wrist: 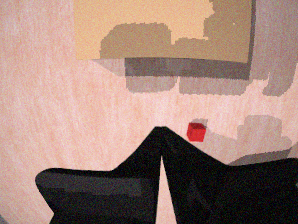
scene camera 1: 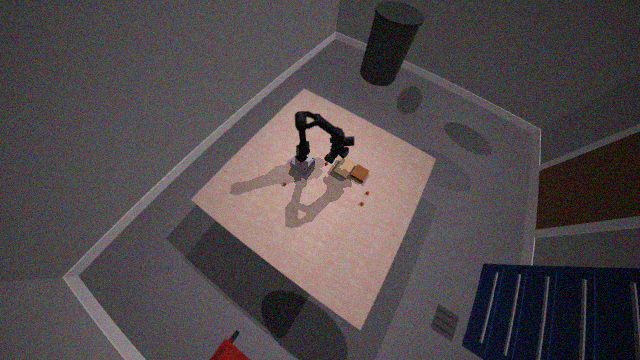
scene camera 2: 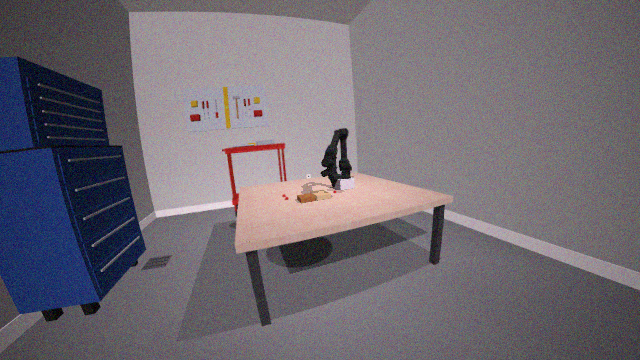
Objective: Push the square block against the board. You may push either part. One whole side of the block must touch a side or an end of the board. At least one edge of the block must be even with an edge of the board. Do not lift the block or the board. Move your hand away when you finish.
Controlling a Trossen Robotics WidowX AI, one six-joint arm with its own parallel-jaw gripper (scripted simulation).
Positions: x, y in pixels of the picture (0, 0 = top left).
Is the gripper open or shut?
Shut.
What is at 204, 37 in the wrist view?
A board.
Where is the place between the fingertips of the gripper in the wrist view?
160, 132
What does the gripper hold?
Nothing.
